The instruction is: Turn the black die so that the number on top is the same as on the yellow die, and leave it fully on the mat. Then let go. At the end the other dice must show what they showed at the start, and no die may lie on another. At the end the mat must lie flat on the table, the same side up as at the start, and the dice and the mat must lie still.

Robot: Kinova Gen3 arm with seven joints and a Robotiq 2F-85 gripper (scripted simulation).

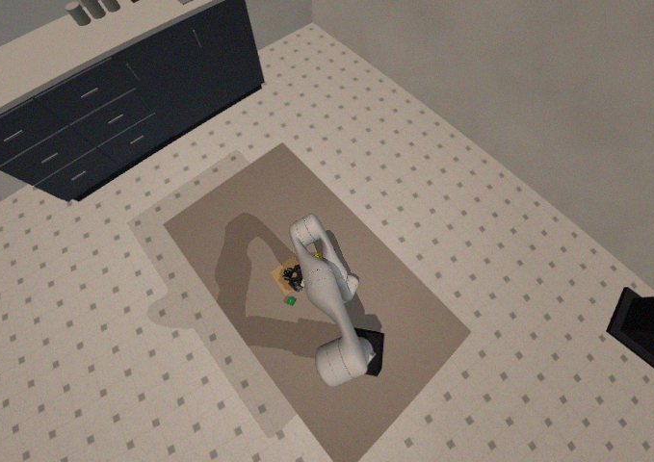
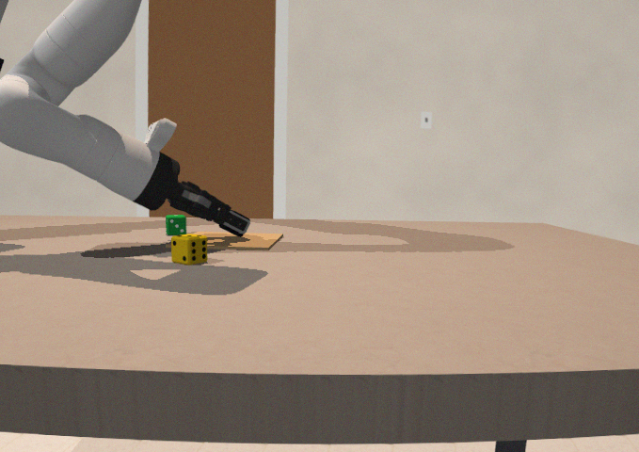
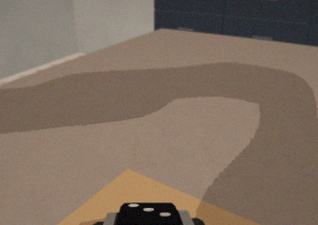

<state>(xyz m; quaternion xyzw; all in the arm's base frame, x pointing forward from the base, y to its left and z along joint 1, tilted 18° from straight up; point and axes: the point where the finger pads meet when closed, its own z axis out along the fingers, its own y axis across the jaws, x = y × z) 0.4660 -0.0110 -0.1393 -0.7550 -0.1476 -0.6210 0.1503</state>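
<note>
Right now my hand is right at the black die. From my hand the other things lie so: green die 90 mm behind, 80 mm to the left, 10 mm below; yellow die 40 mm behind, 160 mm to the right, 10 mm below; mat 30 mm below.
</note>
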